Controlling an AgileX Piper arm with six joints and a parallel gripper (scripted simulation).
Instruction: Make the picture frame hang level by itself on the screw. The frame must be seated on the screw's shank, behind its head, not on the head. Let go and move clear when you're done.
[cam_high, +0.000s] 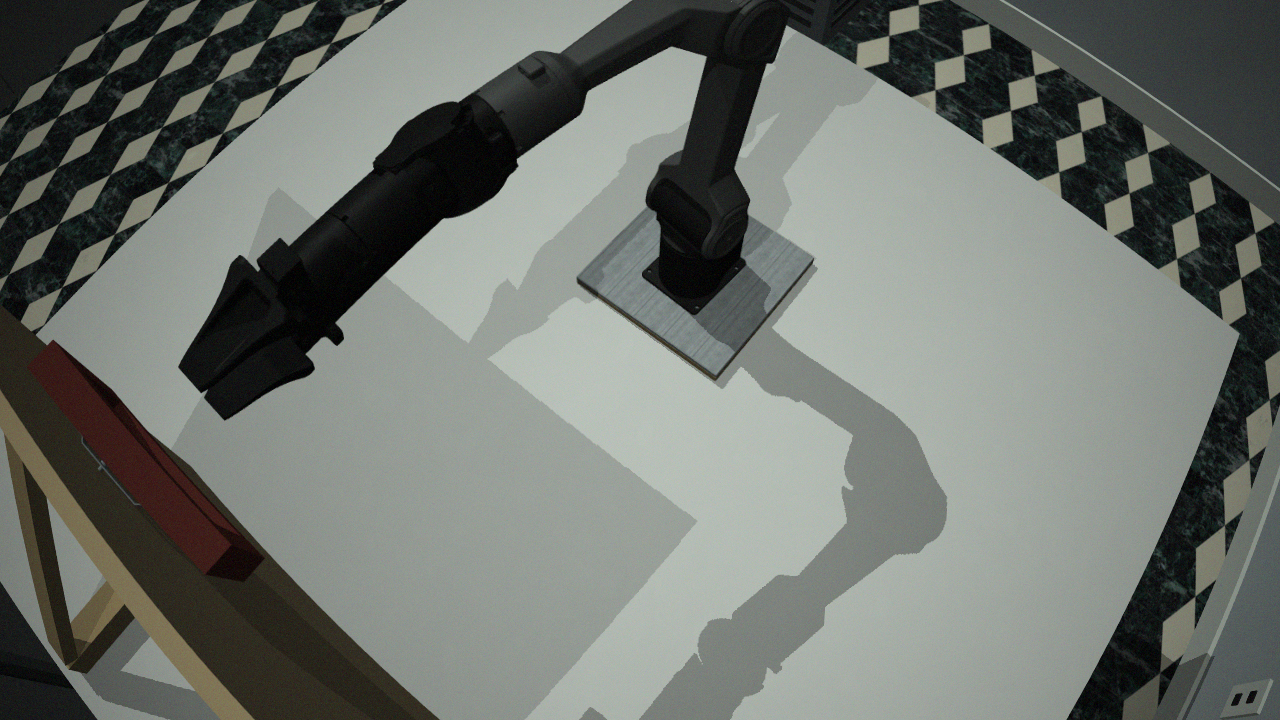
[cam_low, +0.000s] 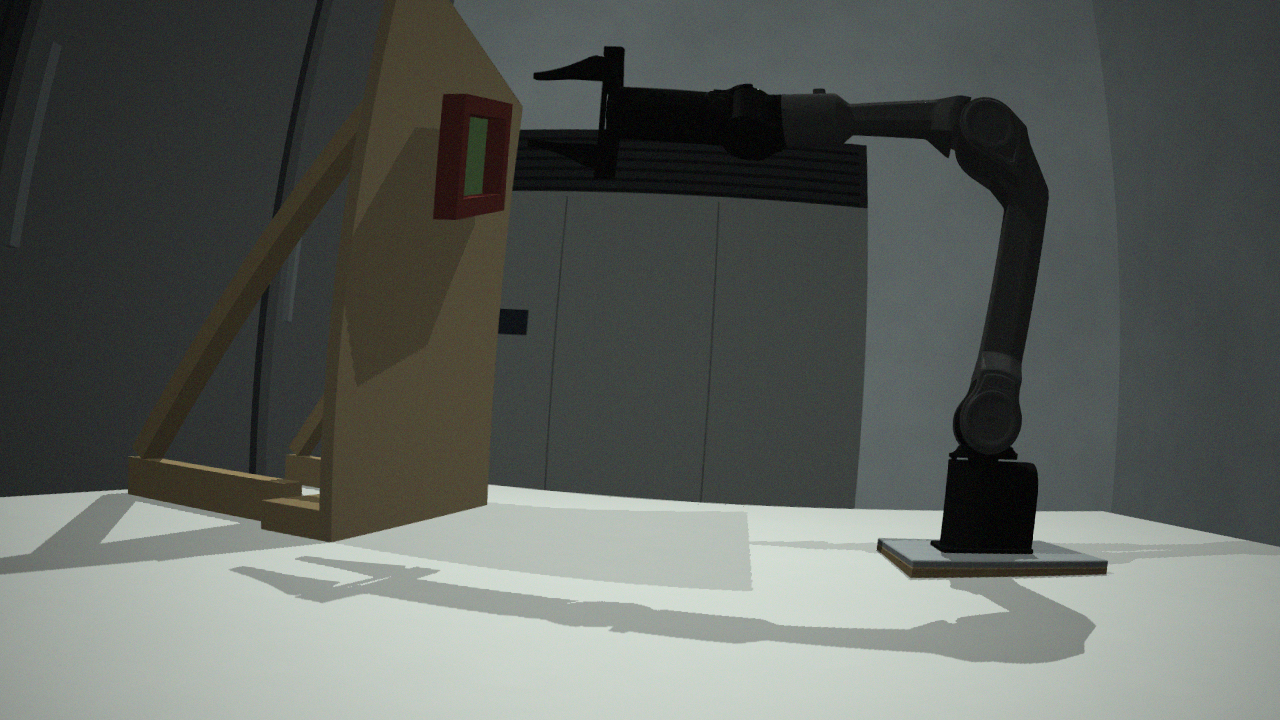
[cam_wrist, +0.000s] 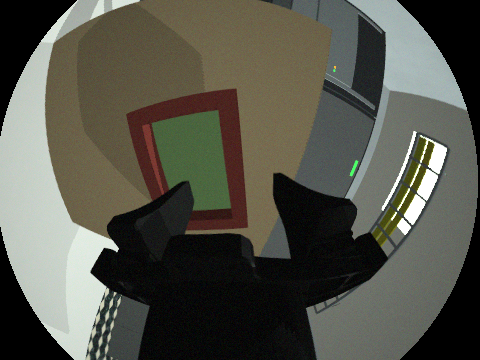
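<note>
My gripper is now 80 mm short of the picture frame, 20 mm to the left of it and 40 mm above it. From my hand the other things lie so: upright wooden board 90 mm ahead, 10 mm to the right, 170 mm below.
</note>
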